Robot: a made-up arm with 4 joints.
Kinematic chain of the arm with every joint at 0, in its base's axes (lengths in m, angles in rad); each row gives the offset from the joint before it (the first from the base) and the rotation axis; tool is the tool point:
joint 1: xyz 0 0 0.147 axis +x
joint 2: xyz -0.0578 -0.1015 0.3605 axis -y
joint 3: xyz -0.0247 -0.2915 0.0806 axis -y
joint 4: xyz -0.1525 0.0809 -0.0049 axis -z
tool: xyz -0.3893 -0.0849 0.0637
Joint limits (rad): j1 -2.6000..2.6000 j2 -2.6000..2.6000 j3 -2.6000..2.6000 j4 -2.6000..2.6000
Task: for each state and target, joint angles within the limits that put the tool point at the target. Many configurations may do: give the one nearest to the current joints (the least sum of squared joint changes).
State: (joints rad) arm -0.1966 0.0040 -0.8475 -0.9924
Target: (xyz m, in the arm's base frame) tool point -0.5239 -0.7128 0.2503
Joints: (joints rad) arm 0.3757 0.6121 -0.3299 -0.6891
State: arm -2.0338 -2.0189 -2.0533 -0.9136
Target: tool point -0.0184 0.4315 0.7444
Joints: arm -1.9228 -2.2302 -2.3309 -1.4274
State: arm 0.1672 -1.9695 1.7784 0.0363
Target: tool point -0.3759 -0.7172 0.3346
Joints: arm 0.3137 -1.8767 1.9235 -0.6856
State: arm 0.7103 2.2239 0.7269 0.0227
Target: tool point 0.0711 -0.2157 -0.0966
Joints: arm 0.2451 1.6744 0.3869 0.3247
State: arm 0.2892 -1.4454 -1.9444 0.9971
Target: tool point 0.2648 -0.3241 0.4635
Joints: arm 0.9572 -1.0800 -1.7354 1.5178
